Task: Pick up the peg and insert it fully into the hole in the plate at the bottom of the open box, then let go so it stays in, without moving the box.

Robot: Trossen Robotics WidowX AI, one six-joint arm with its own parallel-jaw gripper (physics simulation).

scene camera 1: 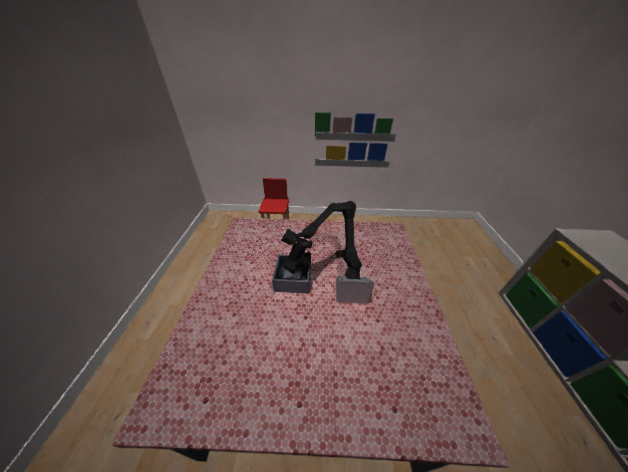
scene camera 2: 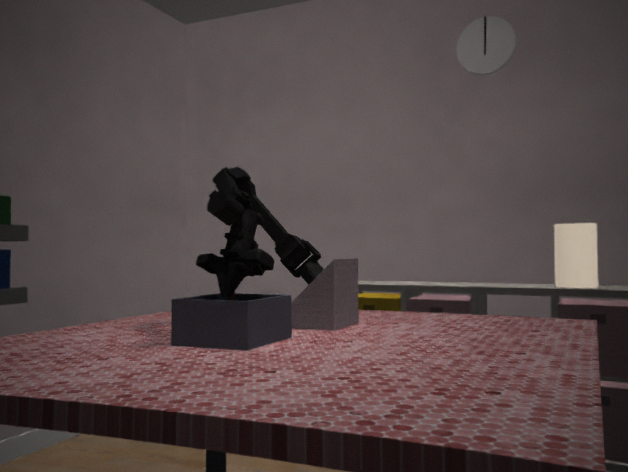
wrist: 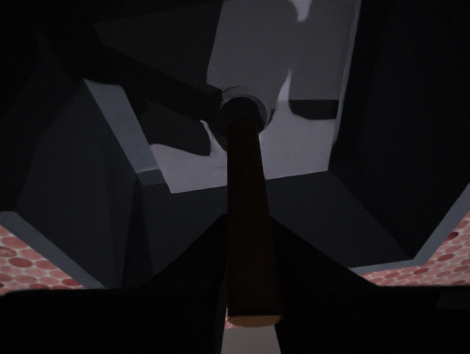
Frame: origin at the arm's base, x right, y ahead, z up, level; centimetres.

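Seen in the pictures: gripper, fingertip midpoint: [scene camera 2: 225,297] [wrist: 244,224]; arm's base, origin of the base link: [scene camera 1: 353,278] [scene camera 2: 321,283].
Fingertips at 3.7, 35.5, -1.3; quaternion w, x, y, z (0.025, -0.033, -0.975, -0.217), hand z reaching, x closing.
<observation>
Offsets run from my fingertips to a thing's top centre, as dx, dy, dz. Level surfaces: height alone.
The brown peg {-0.1, -2.1, +4.3} [wrist: 248,200] is long and round, and my gripper [wrist: 244,224] [scene camera 2: 228,294] is shut on it. In the wrist view its far end meets the dark hole [wrist: 242,107] in the light grey plate {-0.2, -2.6, -3.8} [wrist: 305,145], overlapping the hole's near part. How deep the end sits cannot be told. The open dark grey box {-0.2, -2.6, -0.1} [scene camera 1: 291,286] [scene camera 2: 210,323] [wrist: 320,215] stands upright, with the plate on its bottom. The fingertips point down at the box opening in the second scene view, where the box walls hide the plate and the peg's lower end.
The box walls surround the peg's lower end. A grey wedge-shaped block [scene camera 1: 353,290] [scene camera 2: 335,296] stands at the arm's base, to the right of the box. Both stand on the table with a red and pink dotted top {dz -9.9} [scene camera 1: 304,365] [scene camera 2: 406,370]. Shadows darken part of the plate.
</observation>
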